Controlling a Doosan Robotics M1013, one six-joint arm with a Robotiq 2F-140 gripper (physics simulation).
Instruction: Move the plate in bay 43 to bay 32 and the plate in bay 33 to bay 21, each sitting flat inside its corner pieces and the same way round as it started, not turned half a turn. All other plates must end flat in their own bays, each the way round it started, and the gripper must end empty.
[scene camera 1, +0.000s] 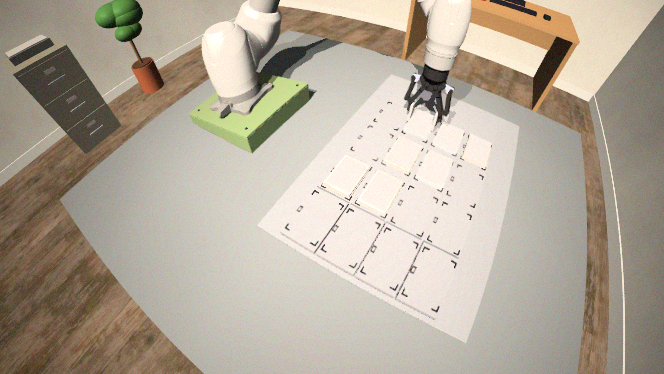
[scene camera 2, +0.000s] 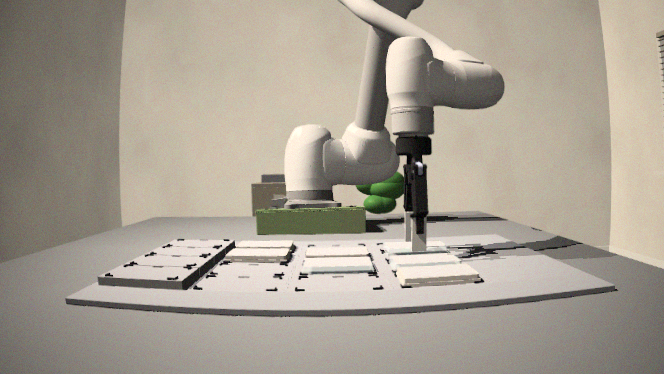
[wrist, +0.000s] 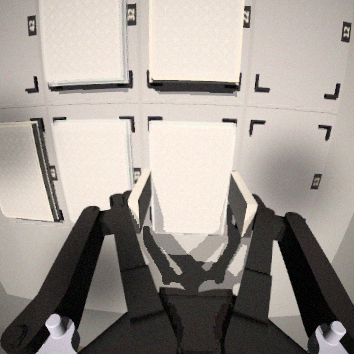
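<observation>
My gripper points down and is shut on the long sides of a pale plate in bay 21. The plate looks flat and lined up inside its corner pieces, at or very near the mat; a tiny gap underneath cannot be ruled out. A plate lies flat in bay 32. Bay 43 and bay 33 hold no plate. Surface marks showing which way round the plates lie cannot be made out.
Other plates lie in bay 31, bay 41, bay 22, bay 13 and bay 23. The raised row stands at the mat's other end. The arm's green base block is beside the mat.
</observation>
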